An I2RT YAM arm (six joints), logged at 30 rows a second.
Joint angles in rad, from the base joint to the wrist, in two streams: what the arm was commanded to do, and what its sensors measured. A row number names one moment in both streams.
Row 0, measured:
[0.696, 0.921, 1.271, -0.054, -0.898, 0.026]
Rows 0 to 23, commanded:
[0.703, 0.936, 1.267, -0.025, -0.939, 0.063]
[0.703, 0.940, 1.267, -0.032, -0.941, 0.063]
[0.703, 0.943, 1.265, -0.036, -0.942, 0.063]
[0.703, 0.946, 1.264, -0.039, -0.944, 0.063]
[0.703, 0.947, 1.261, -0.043, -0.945, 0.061]
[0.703, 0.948, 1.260, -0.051, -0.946, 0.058]
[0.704, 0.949, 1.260, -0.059, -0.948, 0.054]
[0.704, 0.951, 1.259, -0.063, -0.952, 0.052]
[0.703, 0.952, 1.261, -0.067, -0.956, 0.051]
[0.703, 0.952, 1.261, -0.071, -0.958, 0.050]
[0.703, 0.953, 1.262, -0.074, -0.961, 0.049]
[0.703, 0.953, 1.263, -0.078, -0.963, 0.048]
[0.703, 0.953, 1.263, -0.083, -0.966, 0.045]
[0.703, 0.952, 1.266, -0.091, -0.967, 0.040]
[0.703, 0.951, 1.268, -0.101, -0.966, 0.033]
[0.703, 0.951, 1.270, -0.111, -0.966, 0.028]
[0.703, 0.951, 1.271, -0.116, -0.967, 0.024]
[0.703, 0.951, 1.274, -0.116, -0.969, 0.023]
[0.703, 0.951, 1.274, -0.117, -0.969, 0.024]
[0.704, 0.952, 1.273, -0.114, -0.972, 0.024]
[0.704, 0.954, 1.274, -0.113, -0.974, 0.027]
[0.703, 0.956, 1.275, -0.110, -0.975, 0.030]
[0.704, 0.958, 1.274, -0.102, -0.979, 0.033]
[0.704, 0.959, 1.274, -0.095, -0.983, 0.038]
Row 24, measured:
[0.696, 0.960, 1.263, -0.111, -0.949, 0.041]
